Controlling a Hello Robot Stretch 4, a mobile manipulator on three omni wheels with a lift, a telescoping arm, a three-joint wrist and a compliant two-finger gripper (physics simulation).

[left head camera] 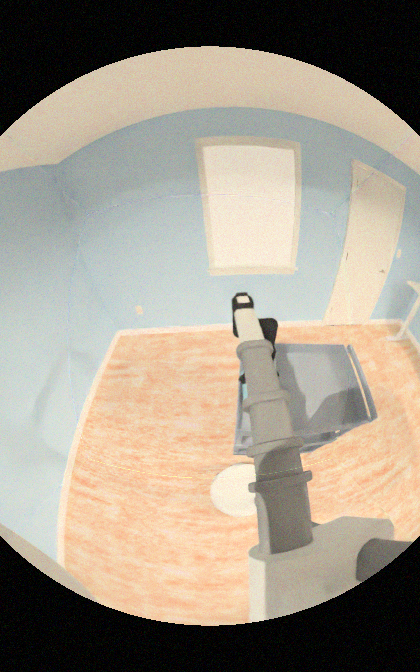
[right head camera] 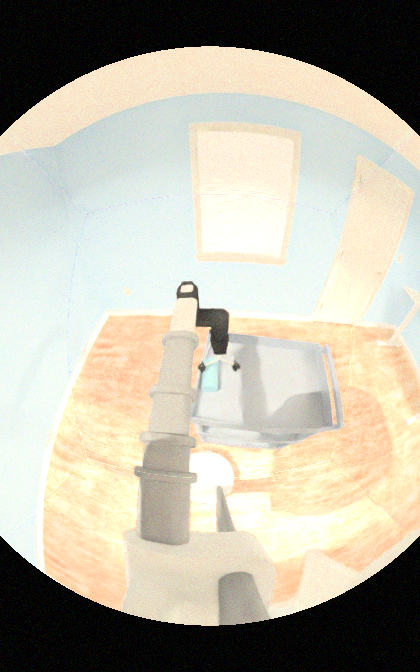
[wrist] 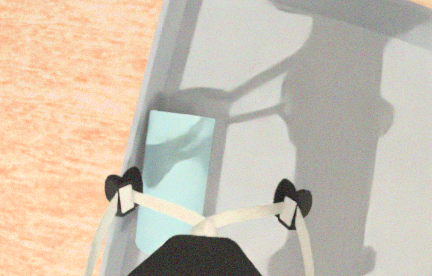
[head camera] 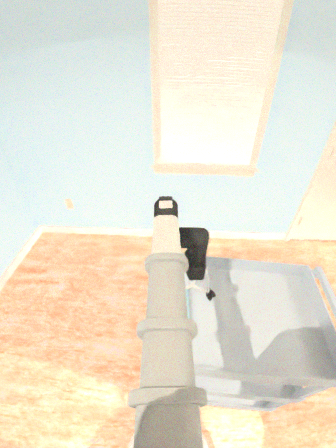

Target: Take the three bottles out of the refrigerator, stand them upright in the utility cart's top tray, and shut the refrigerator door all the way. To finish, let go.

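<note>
A light-blue bottle (right head camera: 210, 381) (wrist: 175, 175) lies on its side along the left wall of the utility cart's grey top tray (head camera: 270, 305) (left head camera: 320, 370) (right head camera: 290, 365) (wrist: 260, 150). Slivers of it show beside the arm in the head and left head views. My gripper (right head camera: 219, 366) (wrist: 208, 189) is open above the tray, its fingers wide apart. In the wrist view the left fingertip is over the tray's left rim and the right one over the tray floor, with part of the bottle between them; nothing is held. The refrigerator and the other two bottles do not show.
My telescoping arm (head camera: 167, 350) (left head camera: 270, 415) (right head camera: 172, 370) reaches out along the cart's left side. The cart's handle is on its right. A white round object (left head camera: 232, 490) (right head camera: 212, 472) is on the floor before the cart. Walls with a window and a door stand behind.
</note>
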